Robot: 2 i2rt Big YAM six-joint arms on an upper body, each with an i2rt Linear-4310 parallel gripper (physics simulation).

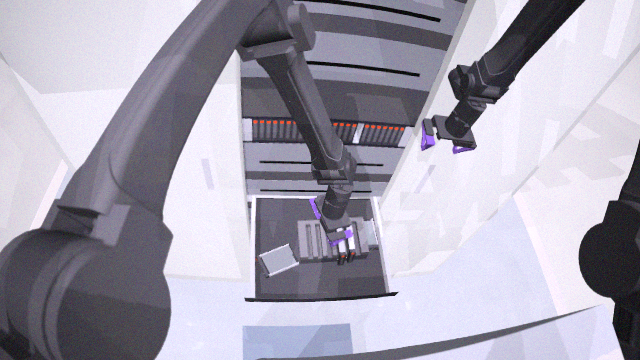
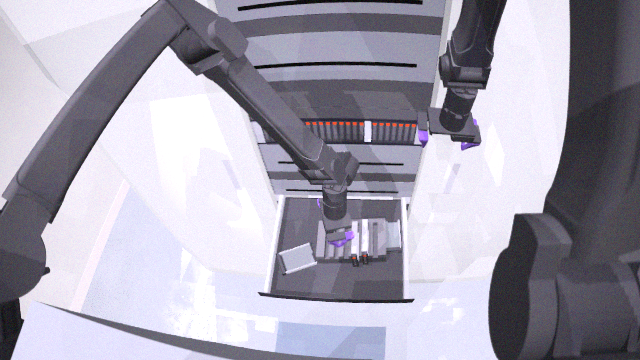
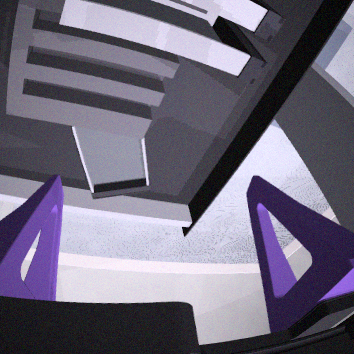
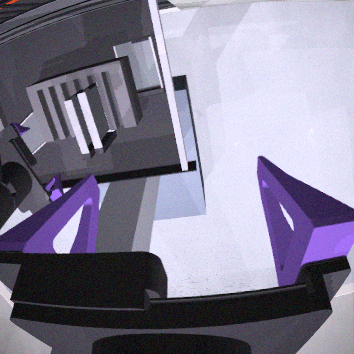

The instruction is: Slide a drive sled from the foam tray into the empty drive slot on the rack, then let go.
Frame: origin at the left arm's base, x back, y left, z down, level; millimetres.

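Where they show: left gripper, fingertip midpoint: (image 1: 325,231) (image 2: 335,232) (image 3: 157,183) (image 4: 41,152); right gripper, fingertip midpoint: (image 1: 437,150) (image 2: 442,147) (image 4: 173,172).
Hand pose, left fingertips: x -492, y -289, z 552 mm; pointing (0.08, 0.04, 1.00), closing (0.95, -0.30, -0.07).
After its pixels a point has its place.
Two white drive sleds with orange-marked dark ends, the left one (image 1: 342,246) @(y -345, x -470, z 606 mm) (image 2: 355,239) @(y -346, x -497, z 606 mm) (image 3: 150,37) @(y -340, x -509, z 607 mm) (image 4: 77,125) @(y -346, x -508, z 606 mm) and the right one (image 1: 351,242) @(y -373, x -481, z 603 mm) (image 2: 365,235) @(y -374, x -510, z 603 mm) (image 3: 245,14) @(y -372, x -469, z 604 mm) (image 4: 90,120) @(y -375, x -512, z 604 mm), stand side by side in the grey foam tray (image 1: 302,240) @(y -236, x -523, z 671 mm) (image 2: 320,245) @(y -237, x -505, z 671 mm) (image 3: 45,110) @(y -235, x -558, z 671 mm) (image 4: 131,100) @(y -441, x -517, z 663 mm). The empty slot (image 1: 357,133) (image 2: 368,131) is a pale gap in the rack's row of drives. My left gripper (image 1: 328,223) @(y -289, x -492, z 552 mm) (image 2: 330,221) @(y -289, x -492, z 552 mm) (image 3: 157,183) @(y -289, x -492, z 552 mm) is open above the tray, left of the sleds, and partly hides it. My right gripper (image 1: 444,147) @(y -546, x -572, z 286 mm) (image 2: 446,142) @(y -546, x -572, z 286 mm) (image 4: 173,172) @(y -546, x -572, z 286 mm) is open and empty, right of the rack row.
The tray lies in an open drawer (image 1: 320,299) @(y -282, x -333, z 703 mm) (image 2: 335,300) @(y -295, x -333, z 707 mm) (image 4: 172,115) @(y -507, x -463, z 694 mm) below the rack. A loose pale panel (image 1: 278,260) @(y -160, x -474, z 719 mm) (image 2: 298,258) @(y -163, x -475, z 719 mm) (image 3: 112,155) @(y -159, x -474, z 719 mm) lies left of the tray and another (image 2: 394,235) @(y -476, x -569, z 719 mm) (image 4: 140,65) @(y -461, x -571, z 719 mm) right of it. White cabinet walls flank the rack. My left forearm crosses the drive row.
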